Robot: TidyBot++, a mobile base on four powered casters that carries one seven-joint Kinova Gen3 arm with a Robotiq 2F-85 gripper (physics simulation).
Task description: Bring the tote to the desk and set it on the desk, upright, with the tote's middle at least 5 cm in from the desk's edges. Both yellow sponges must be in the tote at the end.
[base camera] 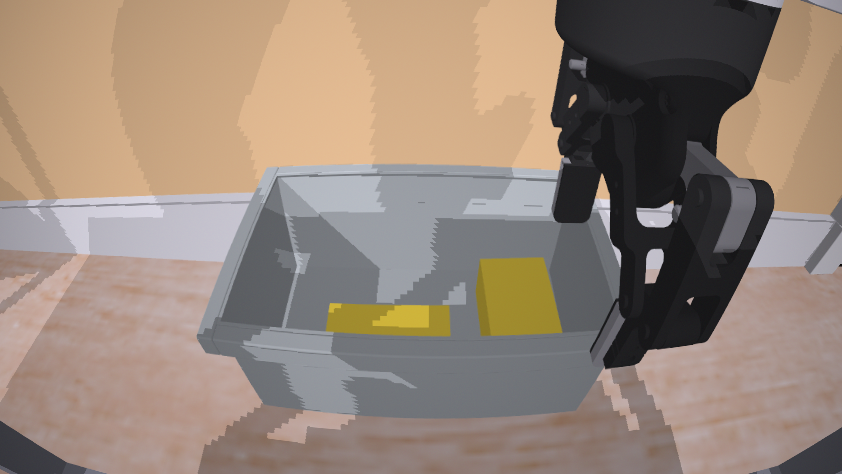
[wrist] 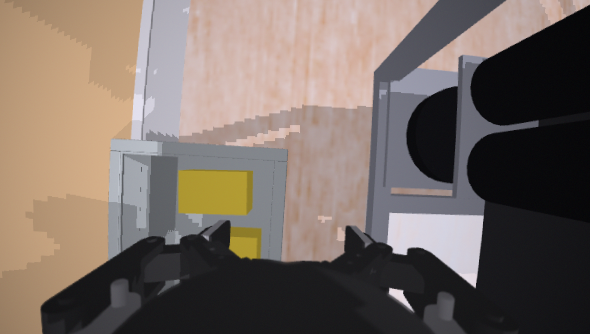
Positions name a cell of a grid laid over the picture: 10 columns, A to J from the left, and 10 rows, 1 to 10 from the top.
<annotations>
my gripper: base camera H6; wrist E8
grey tote: base camera E5; wrist C6
</annotations>
